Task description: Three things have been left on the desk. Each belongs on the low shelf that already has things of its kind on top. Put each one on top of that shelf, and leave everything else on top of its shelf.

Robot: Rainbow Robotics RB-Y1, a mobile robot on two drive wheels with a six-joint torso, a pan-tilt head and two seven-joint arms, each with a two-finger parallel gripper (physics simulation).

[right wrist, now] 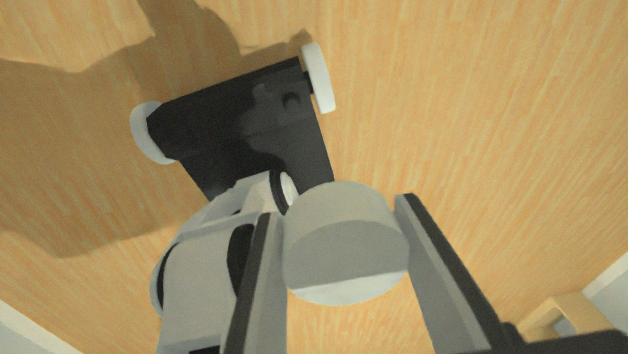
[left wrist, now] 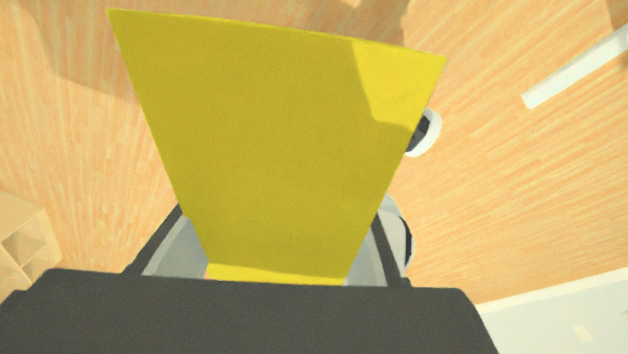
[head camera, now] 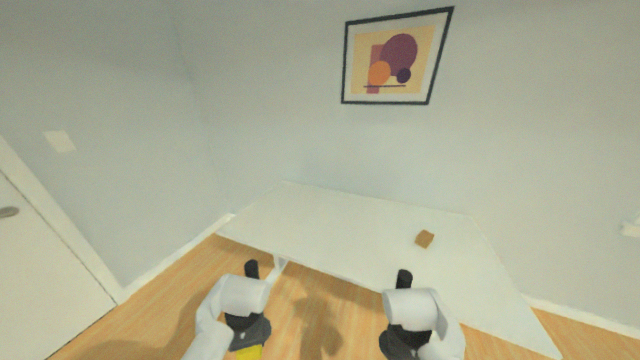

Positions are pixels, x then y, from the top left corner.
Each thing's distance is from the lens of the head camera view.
white desk (head camera: 366,241): 1.10 m
white door (head camera: 62,287): 2.05 m
The marked spots on the white desk and the white door are 1.89 m apart.
